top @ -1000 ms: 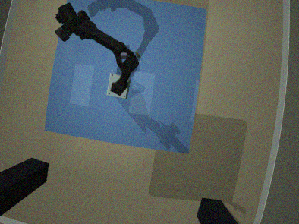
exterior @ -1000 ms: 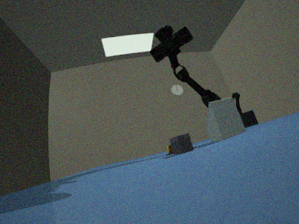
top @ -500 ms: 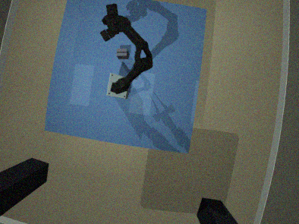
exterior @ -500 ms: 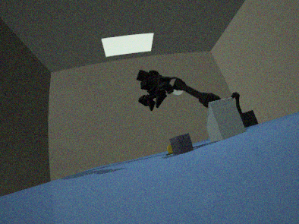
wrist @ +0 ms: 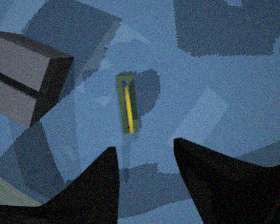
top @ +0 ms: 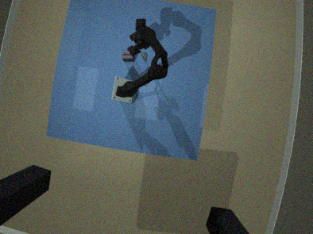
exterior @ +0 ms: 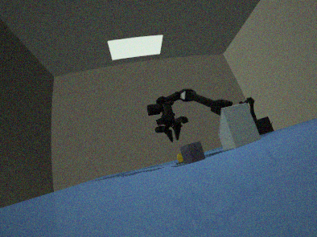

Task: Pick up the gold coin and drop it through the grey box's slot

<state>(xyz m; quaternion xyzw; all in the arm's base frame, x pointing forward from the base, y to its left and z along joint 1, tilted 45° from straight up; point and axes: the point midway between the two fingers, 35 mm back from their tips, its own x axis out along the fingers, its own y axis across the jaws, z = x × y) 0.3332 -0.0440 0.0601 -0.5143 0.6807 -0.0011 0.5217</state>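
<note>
Right now the gold coin is 9 cm below my gripper tip and 1 cm behind it.
</note>
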